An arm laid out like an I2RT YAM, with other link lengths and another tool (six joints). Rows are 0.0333 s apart.
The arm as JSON. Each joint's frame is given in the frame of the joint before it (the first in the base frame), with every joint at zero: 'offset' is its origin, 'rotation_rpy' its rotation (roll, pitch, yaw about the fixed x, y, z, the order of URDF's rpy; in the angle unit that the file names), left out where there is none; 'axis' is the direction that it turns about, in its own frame. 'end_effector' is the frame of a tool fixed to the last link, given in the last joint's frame.
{
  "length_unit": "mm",
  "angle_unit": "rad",
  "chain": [
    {
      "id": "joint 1",
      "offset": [
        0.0,
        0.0,
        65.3
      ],
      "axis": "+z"
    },
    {
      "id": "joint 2",
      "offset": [
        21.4,
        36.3,
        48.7
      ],
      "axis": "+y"
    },
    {
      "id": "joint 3",
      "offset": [
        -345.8,
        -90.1,
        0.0
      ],
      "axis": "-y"
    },
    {
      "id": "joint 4",
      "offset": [
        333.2,
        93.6,
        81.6
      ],
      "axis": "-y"
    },
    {
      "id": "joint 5",
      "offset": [
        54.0,
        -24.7,
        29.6
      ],
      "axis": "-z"
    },
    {
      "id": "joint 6",
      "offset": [
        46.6,
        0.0,
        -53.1
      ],
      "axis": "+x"
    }
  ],
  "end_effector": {
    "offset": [
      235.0,
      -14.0,
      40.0
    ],
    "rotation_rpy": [
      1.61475,
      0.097,
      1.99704
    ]
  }
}
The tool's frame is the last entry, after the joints.
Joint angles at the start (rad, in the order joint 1, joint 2, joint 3, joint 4, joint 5, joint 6): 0.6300, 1.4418, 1.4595, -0.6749, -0.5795, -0.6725
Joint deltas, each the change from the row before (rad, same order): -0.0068, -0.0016, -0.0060, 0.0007, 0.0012, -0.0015; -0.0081, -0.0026, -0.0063, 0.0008, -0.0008, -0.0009; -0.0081, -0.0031, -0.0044, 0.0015, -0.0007, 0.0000; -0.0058, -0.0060, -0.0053, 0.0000, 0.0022, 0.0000; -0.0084, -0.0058, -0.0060, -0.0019, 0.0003, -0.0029; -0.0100, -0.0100, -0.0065, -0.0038, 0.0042, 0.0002; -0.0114, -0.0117, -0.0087, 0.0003, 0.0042, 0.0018; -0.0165, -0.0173, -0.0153, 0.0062, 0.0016, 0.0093; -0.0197, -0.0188, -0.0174, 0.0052, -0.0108, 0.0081; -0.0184, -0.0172, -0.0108, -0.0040, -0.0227, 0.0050; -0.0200, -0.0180, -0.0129, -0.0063, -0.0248, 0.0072; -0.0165, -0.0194, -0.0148, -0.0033, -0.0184, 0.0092; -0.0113, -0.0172, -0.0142, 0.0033, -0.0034, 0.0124; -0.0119, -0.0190, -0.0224, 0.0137, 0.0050, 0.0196
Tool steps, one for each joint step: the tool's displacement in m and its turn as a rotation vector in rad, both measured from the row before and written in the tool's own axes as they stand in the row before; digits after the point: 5 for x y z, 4 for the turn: -0.00159, -0.00423, -0.00124, 0.0031, -0.0041, 0.0058; -0.00144, -0.00396, -0.00185, 0.0014, -0.0042, 0.0060; -0.00171, -0.00279, -0.00273, 0.0001, -0.0061, 0.0045; -0.00050, -0.00232, -0.00282, 0.0016, -0.0066, 0.0036; -0.00056, -0.00344, -0.00305, 0.0027, -0.0057, 0.0041; -0.00064, -0.00381, -0.00518, 0.0035, -0.0107, 0.0077; -0.00124, -0.00381, -0.00596, 0.0018, -0.0140, 0.0073; -0.00178, -0.00469, -0.00815, -0.0042, -0.0191, 0.0128; 0.00023, -0.00373, -0.00800, -0.0108, -0.0119, 0.0111; 0.00354, -0.00034, -0.00720, -0.0157, 0.0002, 0.0070; 0.00424, -0.00140, -0.00690, -0.0168, 0.0023, 0.0119; 0.00423, -0.00143, -0.00624, -0.0146, -0.0009, 0.0114; 0.00138, -0.00219, -0.00553, -0.0084, -0.0103, 0.0116; -0.00121, -0.00514, -0.00552, -0.0076, -0.0192, 0.0175
